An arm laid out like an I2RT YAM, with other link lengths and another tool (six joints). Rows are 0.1 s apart.
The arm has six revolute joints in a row. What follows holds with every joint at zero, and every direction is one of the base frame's. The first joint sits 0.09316 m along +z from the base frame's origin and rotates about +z. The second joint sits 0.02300 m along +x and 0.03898 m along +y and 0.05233 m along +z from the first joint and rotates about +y. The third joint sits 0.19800 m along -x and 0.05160 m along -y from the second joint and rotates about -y. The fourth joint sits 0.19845 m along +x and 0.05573 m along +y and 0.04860 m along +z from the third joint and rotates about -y. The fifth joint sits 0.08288 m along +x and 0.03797 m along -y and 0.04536 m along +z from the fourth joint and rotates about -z. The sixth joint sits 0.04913 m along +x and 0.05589 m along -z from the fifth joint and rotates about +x. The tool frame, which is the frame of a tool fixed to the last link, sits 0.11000 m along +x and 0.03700 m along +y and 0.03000 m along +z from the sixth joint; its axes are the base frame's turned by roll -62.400, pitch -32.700 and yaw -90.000 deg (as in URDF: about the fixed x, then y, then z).
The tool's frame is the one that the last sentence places.
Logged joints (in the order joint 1, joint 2, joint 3, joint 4, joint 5, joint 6), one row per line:
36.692, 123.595, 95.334, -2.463, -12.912, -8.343
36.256, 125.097, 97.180, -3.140, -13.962, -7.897
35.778, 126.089, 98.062, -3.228, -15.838, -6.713
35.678, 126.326, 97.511, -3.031, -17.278, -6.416
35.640, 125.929, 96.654, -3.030, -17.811, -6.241
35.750, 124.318, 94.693, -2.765, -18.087, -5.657
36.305, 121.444, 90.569, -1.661, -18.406, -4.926
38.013, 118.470, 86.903, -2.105, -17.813, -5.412
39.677, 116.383, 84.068, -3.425, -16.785, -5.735
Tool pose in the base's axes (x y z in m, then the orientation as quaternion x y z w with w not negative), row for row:
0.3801, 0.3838, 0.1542, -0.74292, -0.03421, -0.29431, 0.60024
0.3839, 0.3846, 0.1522, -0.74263, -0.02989, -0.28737, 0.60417
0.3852, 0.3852, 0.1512, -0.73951, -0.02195, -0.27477, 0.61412
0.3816, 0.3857, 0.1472, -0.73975, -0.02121, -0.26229, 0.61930
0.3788, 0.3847, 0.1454, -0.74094, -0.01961, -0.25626, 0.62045
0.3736, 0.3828, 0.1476, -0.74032, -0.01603, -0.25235, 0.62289
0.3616, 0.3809, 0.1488, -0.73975, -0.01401, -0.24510, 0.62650
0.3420, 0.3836, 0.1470, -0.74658, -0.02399, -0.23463, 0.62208
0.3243, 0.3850, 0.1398, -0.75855, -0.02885, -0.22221, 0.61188
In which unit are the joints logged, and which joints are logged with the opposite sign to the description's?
The joints are logged in degrees. Opposite sign: none.
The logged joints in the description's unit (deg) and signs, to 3 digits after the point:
36.692, 123.595, 95.334, -2.463, -12.912, -8.343
36.256, 125.097, 97.180, -3.140, -13.962, -7.897
35.778, 126.089, 98.062, -3.228, -15.838, -6.713
35.678, 126.326, 97.511, -3.031, -17.278, -6.416
35.640, 125.929, 96.654, -3.030, -17.811, -6.241
35.750, 124.318, 94.693, -2.765, -18.087, -5.657
36.305, 121.444, 90.569, -1.661, -18.406, -4.926
38.013, 118.470, 86.903, -2.105, -17.813, -5.412
39.677, 116.383, 84.068, -3.425, -16.785, -5.735

